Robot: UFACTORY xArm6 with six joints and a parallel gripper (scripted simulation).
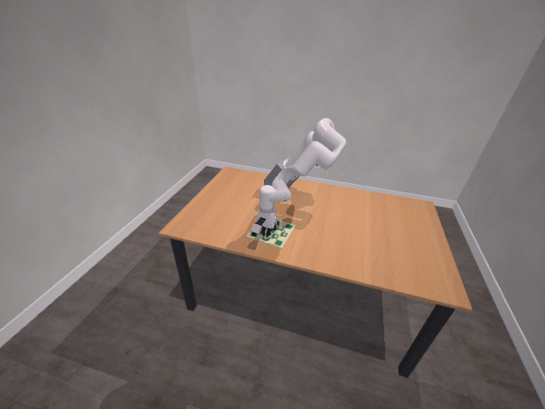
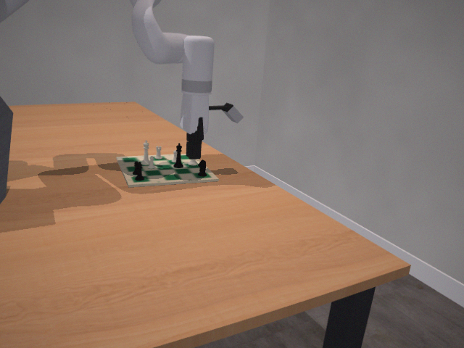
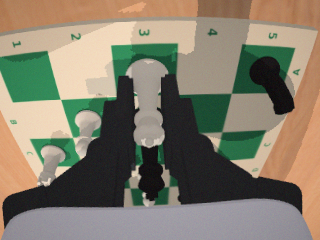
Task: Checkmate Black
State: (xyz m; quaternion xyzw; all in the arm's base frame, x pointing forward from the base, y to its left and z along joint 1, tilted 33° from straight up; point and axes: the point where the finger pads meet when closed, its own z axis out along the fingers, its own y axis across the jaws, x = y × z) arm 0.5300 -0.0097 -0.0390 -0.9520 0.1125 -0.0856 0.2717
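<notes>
The black king is 40 mm behind my hand, 10 mm to the left of it and 10 mm below it. Round my hand: tall white piece: 110 mm behind, 60 mm to the left, 10 mm below; then chessboard: 70 mm behind, 10 mm to the left, 50 mm below.
</notes>
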